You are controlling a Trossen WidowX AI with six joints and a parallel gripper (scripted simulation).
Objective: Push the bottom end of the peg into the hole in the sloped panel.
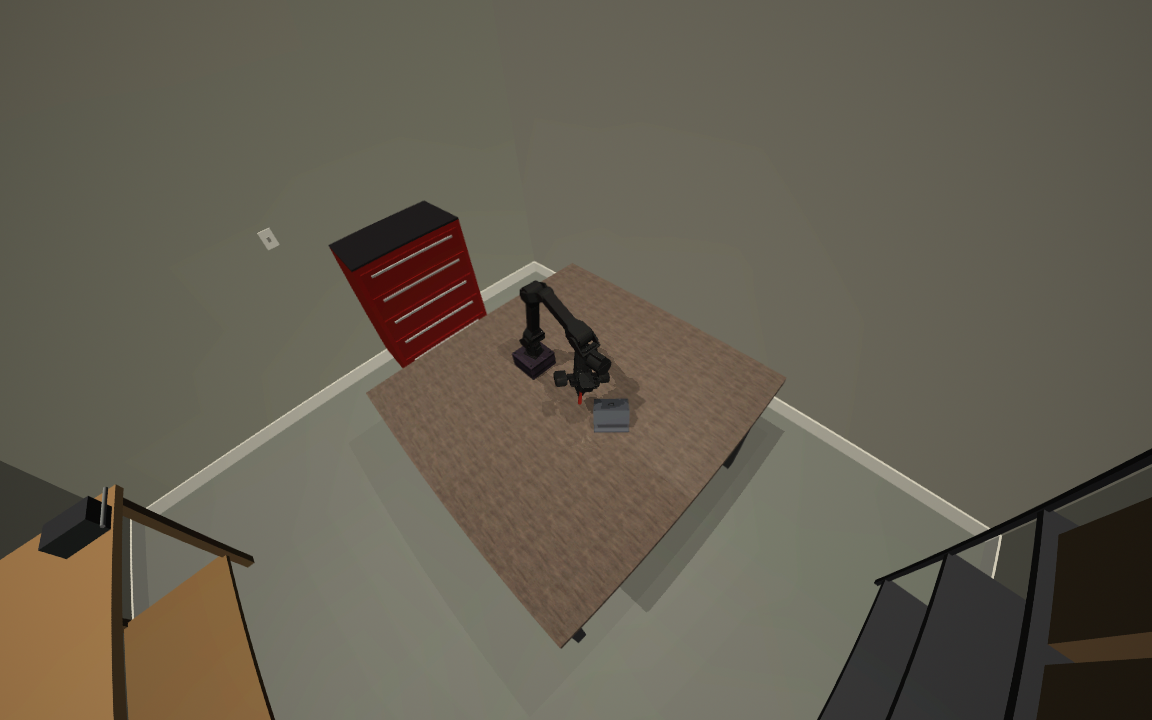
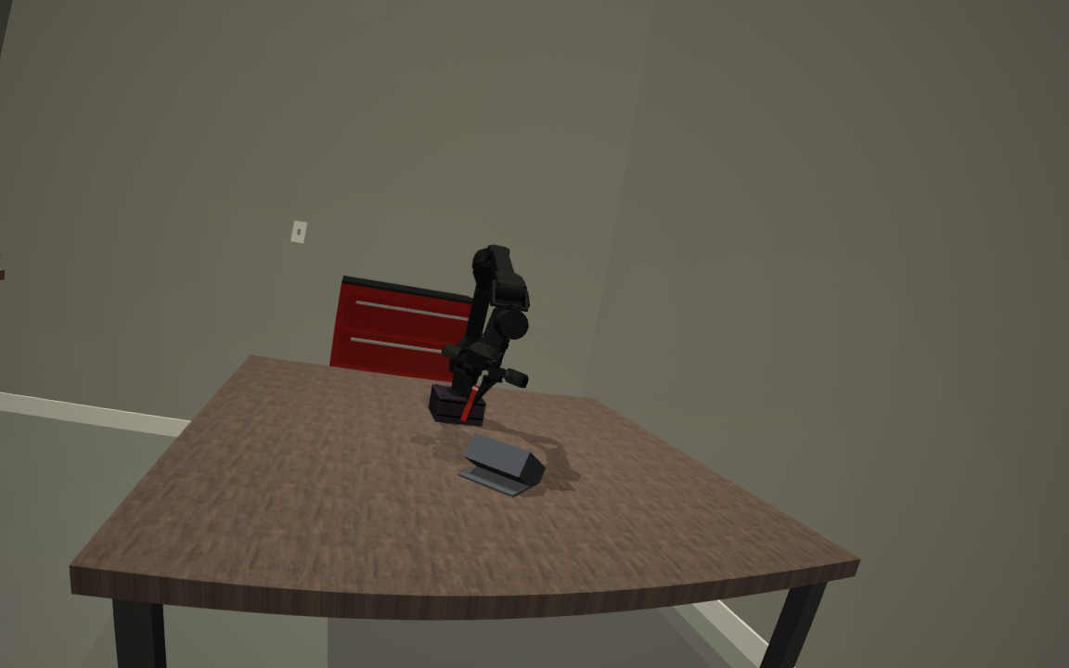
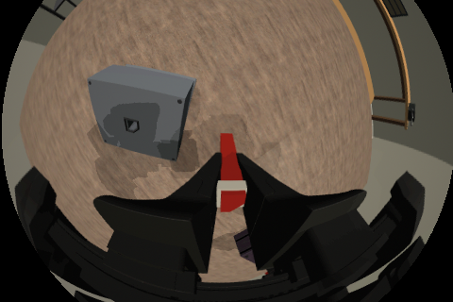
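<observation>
The grey sloped panel lies 100 mm below my gripper tip, 90 mm ahead of it and 60 mm to the left of it. Also, from my gripper tip: red peg 20 mm above, 10 mm to the left.
</observation>
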